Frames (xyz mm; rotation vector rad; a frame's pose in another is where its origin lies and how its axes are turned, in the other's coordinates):
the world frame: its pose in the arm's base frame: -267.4 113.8 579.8 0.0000 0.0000 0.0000
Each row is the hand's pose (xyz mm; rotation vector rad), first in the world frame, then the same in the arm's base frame.
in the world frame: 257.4 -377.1 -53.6 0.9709 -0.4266 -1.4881
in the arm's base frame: -10.0 -263.3 526.2 0.9709 -0.4266 -1.4881
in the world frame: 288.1 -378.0 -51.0 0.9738 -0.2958 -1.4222
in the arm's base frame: 20.7 -264.2 528.8 0.9738 -0.2958 -1.4222
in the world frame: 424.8 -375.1 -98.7 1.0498 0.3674 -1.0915
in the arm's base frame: 157.4 -261.3 481.1 1.0498 0.3674 -1.0915
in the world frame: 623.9 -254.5 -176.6 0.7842 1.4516 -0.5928
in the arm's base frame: 356.5 -140.7 403.2 0.7842 1.4516 -0.5928
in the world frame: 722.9 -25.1 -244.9 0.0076 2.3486 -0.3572
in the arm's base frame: 455.5 88.7 334.9 0.0076 2.3486 -0.3572
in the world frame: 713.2 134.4 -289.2 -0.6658 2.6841 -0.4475
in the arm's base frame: 445.8 248.2 290.6 -0.6658 2.6841 -0.4475
